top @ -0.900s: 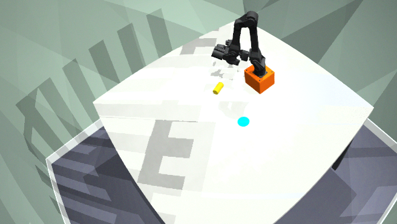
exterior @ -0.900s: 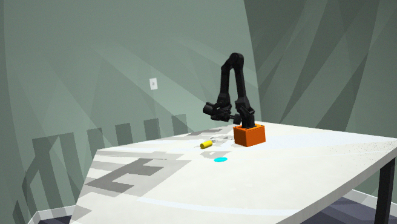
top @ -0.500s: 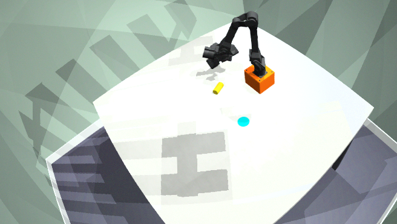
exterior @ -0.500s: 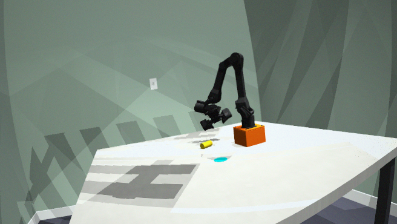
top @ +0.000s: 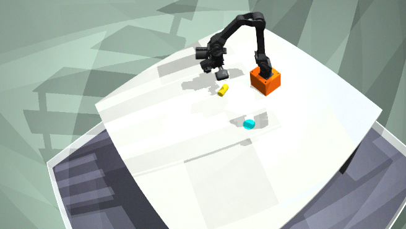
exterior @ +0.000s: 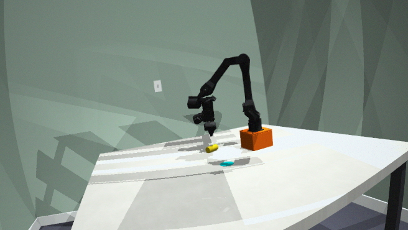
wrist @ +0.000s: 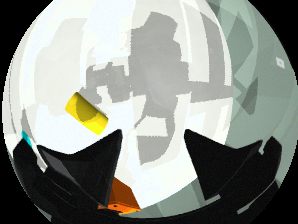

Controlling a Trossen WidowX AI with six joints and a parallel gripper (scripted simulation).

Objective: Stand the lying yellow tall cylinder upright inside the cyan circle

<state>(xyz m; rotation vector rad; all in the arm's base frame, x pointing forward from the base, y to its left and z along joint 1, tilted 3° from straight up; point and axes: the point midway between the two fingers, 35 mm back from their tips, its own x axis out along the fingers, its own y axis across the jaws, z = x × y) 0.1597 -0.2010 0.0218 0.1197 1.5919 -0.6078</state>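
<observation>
My gripper tip is 40 mm short of the yellow tall cylinder, 70 mm to the right of it and 70 mm above it. Also, from my gripper tip: cyan circle 100 mm ahead, 320 mm to the left, 90 mm below.
</observation>
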